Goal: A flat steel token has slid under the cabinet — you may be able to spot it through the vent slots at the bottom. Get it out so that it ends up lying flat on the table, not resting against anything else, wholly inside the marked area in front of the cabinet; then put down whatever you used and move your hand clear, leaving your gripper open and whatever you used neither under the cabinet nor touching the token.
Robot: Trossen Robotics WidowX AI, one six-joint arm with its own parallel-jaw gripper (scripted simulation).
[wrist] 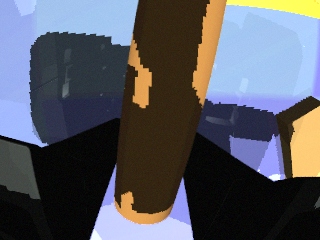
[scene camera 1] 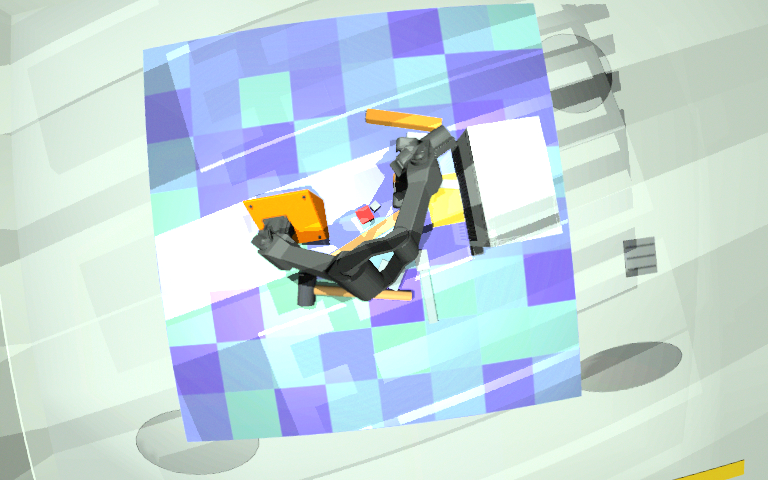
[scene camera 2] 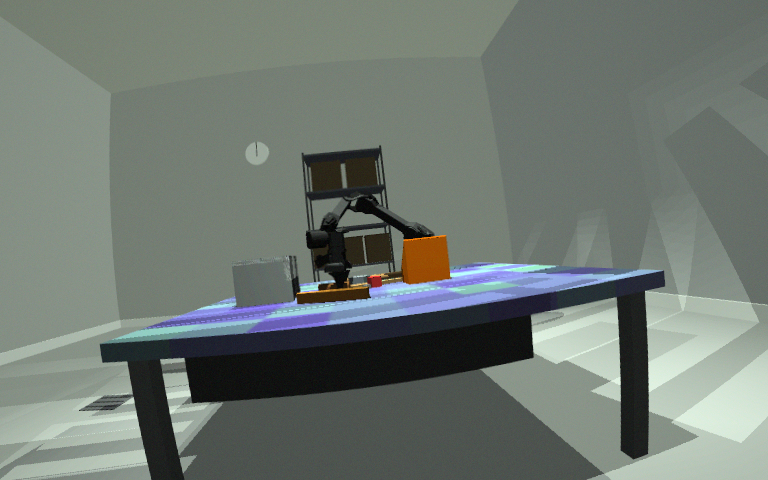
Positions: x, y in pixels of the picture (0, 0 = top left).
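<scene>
I see an orange bar [scene camera 1: 379, 117] 0.8 m from the lens. A grey flat tool [scene camera 1: 422, 262] is 0.75 m from the lens, while a dark-headed tool [scene camera 1: 307, 288] is 0.74 m from the lens. There is a cabinet [scene camera 1: 504, 175] 0.69 m from the lens. The marked spots on the cabinet and the orange bar are 0.38 m apart.
</scene>
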